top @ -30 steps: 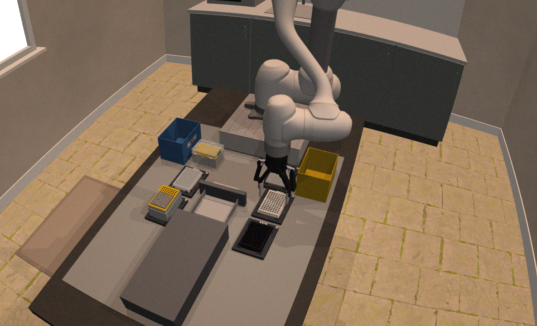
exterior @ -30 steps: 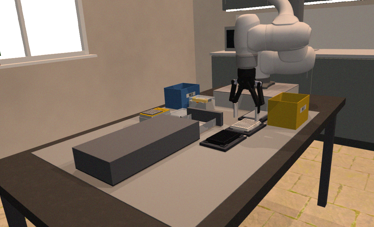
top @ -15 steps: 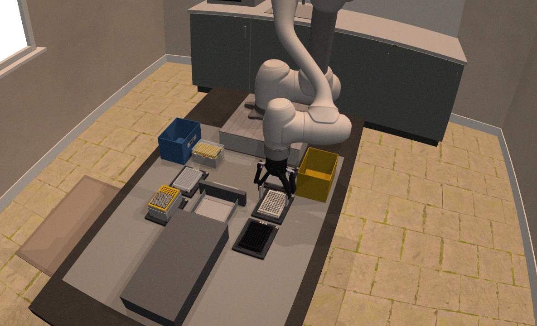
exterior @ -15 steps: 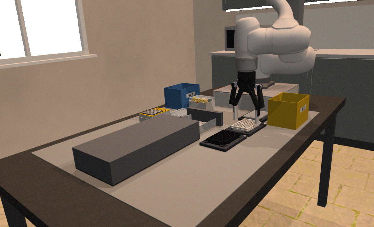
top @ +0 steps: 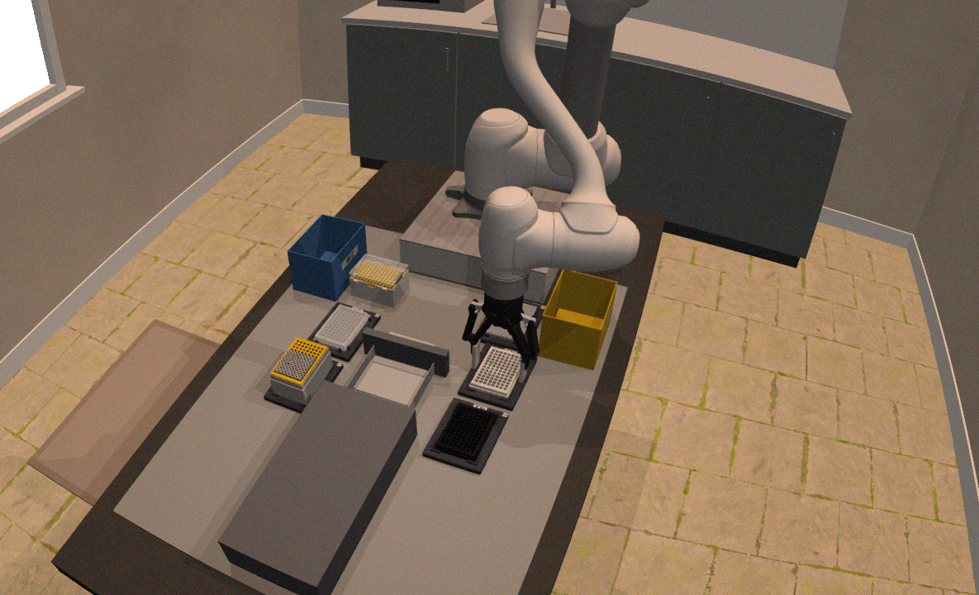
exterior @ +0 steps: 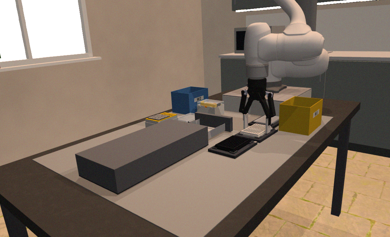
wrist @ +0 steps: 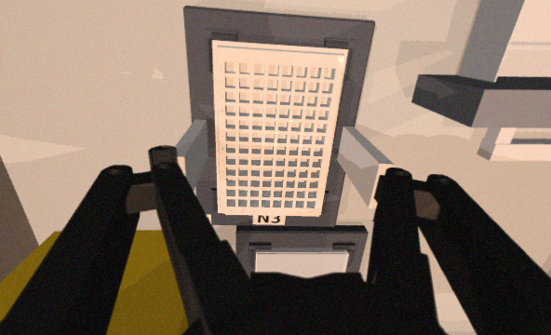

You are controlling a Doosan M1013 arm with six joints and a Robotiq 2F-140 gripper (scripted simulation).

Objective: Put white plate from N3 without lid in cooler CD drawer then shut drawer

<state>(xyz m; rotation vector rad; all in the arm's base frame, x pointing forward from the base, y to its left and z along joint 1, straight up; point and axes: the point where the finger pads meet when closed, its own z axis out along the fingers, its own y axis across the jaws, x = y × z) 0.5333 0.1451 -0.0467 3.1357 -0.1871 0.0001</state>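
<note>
The white plate lies 2 cm below my hand. Round my hand: yellow bin (17 cm behind, 14 cm to the left); then black plate (18 cm ahead, 2 cm to the right, 2 cm below); then flat cover (17 cm behind, 1 cm to the right, 2 cm below).
</note>
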